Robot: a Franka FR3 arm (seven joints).
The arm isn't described. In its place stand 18 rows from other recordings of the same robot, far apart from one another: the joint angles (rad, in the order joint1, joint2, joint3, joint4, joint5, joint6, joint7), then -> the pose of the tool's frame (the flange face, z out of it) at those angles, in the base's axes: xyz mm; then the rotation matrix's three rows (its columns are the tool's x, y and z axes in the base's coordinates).
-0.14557 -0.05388 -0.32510 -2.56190 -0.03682 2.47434 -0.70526 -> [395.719, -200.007, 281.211], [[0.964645, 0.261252, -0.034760], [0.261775, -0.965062, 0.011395], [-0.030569, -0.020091, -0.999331]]
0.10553 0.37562 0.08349 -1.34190 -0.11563 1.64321 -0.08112 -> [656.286, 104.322, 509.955], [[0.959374, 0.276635, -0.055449], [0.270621, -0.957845, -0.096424], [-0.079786, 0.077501, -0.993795]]
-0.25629 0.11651 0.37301 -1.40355 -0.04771 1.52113 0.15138 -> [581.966, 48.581, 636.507], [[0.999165, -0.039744, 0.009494], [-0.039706, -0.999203, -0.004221], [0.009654, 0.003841, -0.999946]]
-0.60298 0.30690 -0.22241 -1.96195 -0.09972 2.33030 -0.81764 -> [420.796, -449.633, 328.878], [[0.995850, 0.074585, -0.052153], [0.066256, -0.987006, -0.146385], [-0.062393, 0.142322, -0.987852]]
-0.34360 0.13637 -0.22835 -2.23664 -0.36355 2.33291 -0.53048 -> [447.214, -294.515, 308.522], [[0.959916, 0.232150, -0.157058], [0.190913, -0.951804, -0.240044], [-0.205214, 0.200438, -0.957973]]
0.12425 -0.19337 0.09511 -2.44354 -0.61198 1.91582 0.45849 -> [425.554, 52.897, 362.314], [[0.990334, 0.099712, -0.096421], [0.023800, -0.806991, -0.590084], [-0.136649, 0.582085, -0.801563]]
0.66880 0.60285 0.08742 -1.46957 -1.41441 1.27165 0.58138 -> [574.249, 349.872, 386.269], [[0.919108, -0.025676, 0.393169], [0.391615, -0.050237, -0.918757], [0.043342, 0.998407, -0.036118]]
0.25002 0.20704 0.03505 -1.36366 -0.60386 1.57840 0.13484 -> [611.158, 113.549, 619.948], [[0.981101, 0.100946, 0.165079], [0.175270, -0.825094, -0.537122], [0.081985, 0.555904, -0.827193]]
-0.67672 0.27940 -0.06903 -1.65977 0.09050 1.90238 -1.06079 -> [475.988, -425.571, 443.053], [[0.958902, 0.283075, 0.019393], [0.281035, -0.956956, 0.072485], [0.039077, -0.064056, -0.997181]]
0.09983 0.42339 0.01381 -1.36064 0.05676 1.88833 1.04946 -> [691.719, 81.434, 489.477], [[0.579923, -0.808860, 0.097133], [-0.814670, -0.575578, 0.070871], [-0.001417, -0.120231, -0.992745]]
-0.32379 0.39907 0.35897 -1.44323 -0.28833 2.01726 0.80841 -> [693.524, -32.556, 493.096], [[0.730548, -0.650733, 0.206993], [-0.640358, -0.758117, -0.123291], [0.237154, -0.042480, -0.970543]]
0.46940 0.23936 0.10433 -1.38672 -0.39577 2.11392 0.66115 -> [578.024, 341.210, 632.187], [[0.824380, 0.018795, 0.565725], [0.026154, -0.999646, -0.004902], [0.565433, 0.018837, -0.824579]]
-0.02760 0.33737 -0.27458 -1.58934 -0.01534 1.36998 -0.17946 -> [565.832, -161.344, 416.824], [[0.842509, -0.128639, -0.523098], [-0.114782, -0.991638, 0.058991], [-0.526312, 0.010341, -0.850229]]
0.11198 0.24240 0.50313 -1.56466 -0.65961 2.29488 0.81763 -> [576.282, 345.523, 577.851], [[0.762533, 0.046550, 0.645272], [0.068485, -0.997612, -0.008962], [0.643314, 0.051026, -0.763900]]
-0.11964 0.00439 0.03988 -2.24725 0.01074 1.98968 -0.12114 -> [489.980, -38.499, 344.898], [[0.965844, 0.030530, -0.257319], [0.039717, -0.998743, 0.030580], [-0.256062, -0.039755, -0.965842]]
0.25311 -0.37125 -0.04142 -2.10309 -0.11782 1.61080 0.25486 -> [422.600, 76.125, 560.793], [[0.995216, -0.021407, -0.095324], [-0.033377, -0.991493, -0.125806], [-0.091820, 0.128386, -0.987464]]
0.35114 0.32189 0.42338 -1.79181 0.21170 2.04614 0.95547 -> [455.267, 435.069, 385.188], [[0.920593, -0.310369, -0.237020], [-0.264413, -0.942028, 0.206563], [-0.287391, -0.127489, -0.949291]]
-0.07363 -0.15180 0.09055 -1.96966 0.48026 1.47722 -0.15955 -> [475.827, 63.217, 525.227], [[0.947940, 0.052201, -0.314142], [0.195181, -0.874704, 0.443619], [-0.251624, -0.481839, -0.839355]]
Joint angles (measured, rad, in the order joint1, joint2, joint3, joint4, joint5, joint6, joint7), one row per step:
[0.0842 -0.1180 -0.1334 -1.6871 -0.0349 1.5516 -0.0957]
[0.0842 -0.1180 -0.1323 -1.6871 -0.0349 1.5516 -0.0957]
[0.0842 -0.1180 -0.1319 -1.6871 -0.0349 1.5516 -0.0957]
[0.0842 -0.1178 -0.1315 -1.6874 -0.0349 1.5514 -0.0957]
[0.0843 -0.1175 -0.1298 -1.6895 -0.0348 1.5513 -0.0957]
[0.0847 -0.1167 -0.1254 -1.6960 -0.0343 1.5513 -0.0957]
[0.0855 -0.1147 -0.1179 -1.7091 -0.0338 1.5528 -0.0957]
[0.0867 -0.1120 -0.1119 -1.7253 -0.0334 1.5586 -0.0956]
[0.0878 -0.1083 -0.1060 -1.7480 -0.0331 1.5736 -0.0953]
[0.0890 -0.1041 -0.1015 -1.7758 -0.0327 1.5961 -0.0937]
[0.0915 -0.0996 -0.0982 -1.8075 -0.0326 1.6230 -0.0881]
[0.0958 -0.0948 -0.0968 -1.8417 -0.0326 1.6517 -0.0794]
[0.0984 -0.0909 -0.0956 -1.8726 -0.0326 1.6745 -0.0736]
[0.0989 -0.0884 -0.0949 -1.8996 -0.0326 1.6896 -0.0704]
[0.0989 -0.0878 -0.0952 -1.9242 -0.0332 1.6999 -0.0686]
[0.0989 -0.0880 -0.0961 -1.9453 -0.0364 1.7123 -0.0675]
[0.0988 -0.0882 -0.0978 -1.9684 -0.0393 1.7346 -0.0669]
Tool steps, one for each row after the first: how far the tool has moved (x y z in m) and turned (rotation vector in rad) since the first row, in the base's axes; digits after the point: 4 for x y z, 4 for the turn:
[0.0000 0.0006 0.0000 -0.0001 0.0000 0.0011]
[0.0000 0.0008 0.0000 -0.0002 0.0000 0.0015]
[0.0001 0.0010 -0.0002 -0.0002 0.0007 0.0019]
[0.0002 0.0021 -0.0014 -0.0002 0.0032 0.0037]
[0.0003 0.0048 -0.0048 0.0000 0.0104 0.0086]
[0.0008 0.0095 -0.0118 -0.0001 0.0239 0.0170]
[0.0017 0.0136 -0.0202 -0.0003 0.0369 0.0244]
[0.0033 0.0176 -0.0315 -0.0008 0.0482 0.0316]
[0.0053 0.0210 -0.0449 -0.0012 0.0576 0.0365]
[0.0070 0.0244 -0.0600 -0.0020 0.0668 0.0376]
[0.0083 0.0277 -0.0763 -0.0030 0.0769 0.0355]
[0.0084 0.0300 -0.0911 -0.0037 0.0887 0.0343]
[0.0074 0.0308 -0.1039 -0.0040 0.1030 0.0330]
[0.0054 0.0307 -0.1149 -0.0045 0.1179 0.0315]
[0.0038 0.0301 -0.1237 -0.0073 0.1264 0.0307]
[0.0029 0.0290 -0.1327 -0.0097 0.1271 0.0298]

